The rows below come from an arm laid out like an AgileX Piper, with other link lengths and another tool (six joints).
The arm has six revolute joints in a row. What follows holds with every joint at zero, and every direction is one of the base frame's.
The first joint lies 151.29 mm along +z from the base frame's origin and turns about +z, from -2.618 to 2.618 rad.
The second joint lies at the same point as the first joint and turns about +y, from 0 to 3.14 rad.
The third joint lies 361.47 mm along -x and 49.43 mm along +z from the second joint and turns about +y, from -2.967 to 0 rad.
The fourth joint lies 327.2 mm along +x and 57.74 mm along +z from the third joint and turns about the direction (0.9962, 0, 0.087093), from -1.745 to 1.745 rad.
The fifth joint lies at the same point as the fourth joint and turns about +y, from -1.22 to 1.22 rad.
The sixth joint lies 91.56 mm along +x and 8 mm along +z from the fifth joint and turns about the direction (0.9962, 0, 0.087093), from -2.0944 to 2.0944 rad.
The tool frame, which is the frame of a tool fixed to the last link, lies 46.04 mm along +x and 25 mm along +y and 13.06 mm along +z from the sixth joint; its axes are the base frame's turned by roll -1.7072, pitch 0.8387 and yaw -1.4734 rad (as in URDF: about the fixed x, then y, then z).
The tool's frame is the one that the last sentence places.
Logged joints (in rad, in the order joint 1, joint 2, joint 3, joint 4, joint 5, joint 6), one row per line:
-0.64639, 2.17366, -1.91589, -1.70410, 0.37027, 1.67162
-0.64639, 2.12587, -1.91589, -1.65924, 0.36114, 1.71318
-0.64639, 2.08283, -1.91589, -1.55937, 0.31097, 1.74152
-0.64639, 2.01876, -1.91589, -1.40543, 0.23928, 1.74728
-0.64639, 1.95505, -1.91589, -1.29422, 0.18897, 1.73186
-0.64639, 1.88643, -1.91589, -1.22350, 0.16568, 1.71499
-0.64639, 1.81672, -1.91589, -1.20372, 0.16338, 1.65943
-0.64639, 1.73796, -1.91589, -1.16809, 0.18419, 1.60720
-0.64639, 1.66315, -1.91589, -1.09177, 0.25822, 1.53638
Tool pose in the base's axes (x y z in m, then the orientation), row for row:
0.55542, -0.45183, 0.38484, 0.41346, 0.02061, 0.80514, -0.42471
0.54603, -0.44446, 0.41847, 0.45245, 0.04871, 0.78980, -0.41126
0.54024, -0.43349, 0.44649, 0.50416, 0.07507, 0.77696, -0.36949
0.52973, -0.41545, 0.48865, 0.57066, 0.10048, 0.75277, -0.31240
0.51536, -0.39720, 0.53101, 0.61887, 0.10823, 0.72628, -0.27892
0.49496, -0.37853, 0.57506, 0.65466, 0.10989, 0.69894, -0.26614
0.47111, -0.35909, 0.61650, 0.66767, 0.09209, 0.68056, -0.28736
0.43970, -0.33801, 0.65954, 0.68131, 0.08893, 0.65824, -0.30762
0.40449, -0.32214, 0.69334, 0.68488, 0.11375, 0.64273, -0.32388
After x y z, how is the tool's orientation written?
As a quaternion, w x y z.
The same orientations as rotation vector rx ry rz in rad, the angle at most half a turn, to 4 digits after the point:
0.0518, 2.0242, -1.0677
0.1203, 1.9507, -1.0157
0.1812, 1.8756, -0.8920
0.2358, 1.7664, -0.7331
0.2490, 1.6708, -0.6416
0.2492, 1.5849, -0.6035
0.2077, 1.5353, -0.6483
0.1995, 1.4770, -0.6903
0.2549, 1.4402, -0.7257

